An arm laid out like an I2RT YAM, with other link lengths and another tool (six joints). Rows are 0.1 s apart.
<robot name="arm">
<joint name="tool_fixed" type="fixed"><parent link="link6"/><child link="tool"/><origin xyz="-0.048 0.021 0.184" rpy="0.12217 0 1.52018"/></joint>
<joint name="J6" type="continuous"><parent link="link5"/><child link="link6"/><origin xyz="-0.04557 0 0.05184" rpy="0 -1.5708 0"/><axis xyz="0 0 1"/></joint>
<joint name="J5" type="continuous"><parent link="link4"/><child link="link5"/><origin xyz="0.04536 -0.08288 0.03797" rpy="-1.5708 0 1.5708"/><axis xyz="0 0 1"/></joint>
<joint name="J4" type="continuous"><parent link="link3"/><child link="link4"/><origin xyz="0.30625 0.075 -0.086" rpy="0 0 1.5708"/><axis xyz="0 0 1"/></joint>
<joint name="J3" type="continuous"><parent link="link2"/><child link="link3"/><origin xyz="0.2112 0 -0.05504" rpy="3.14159 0 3.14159"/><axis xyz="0 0 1"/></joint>
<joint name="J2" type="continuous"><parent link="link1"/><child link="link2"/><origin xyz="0.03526 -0.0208 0.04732" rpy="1.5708 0 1.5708"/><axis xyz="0 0 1"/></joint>
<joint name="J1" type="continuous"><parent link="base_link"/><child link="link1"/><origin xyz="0 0 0.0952" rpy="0 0 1.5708"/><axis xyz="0 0 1"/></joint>
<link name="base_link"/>
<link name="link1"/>
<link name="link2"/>
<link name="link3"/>
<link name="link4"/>
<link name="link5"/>
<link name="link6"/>
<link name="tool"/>
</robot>
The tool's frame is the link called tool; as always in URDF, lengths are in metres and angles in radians. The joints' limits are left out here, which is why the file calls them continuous.
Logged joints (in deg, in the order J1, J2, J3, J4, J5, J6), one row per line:
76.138, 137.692, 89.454, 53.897, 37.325, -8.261
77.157, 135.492, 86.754, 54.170, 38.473, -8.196
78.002, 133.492, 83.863, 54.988, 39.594, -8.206
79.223, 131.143, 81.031, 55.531, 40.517, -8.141
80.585, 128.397, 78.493, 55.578, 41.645, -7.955
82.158, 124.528, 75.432, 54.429, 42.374, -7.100
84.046, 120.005, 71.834, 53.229, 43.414, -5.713
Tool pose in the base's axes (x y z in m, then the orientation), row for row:
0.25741, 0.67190, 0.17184, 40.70, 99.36, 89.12
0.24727, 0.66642, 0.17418, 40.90, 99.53, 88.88
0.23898, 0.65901, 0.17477, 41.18, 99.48, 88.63
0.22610, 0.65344, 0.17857, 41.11, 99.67, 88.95
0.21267, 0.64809, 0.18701, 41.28, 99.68, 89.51
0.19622, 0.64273, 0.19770, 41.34, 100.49, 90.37
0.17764, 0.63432, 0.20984, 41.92, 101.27, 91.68
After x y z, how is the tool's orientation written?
As a rotation vector, in degrees.
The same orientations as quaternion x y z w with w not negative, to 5 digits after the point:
0.27368, 0.66813, 0.59927, 0.34579
0.27500, 0.66920, 0.59760, 0.34558
0.27700, 0.66916, 0.59618, 0.34650
0.27618, 0.66960, 0.59758, 0.34389
0.27687, 0.66857, 0.60036, 0.34049
0.27601, 0.67093, 0.60336, 0.33110
0.27812, 0.67188, 0.60826, 0.31820

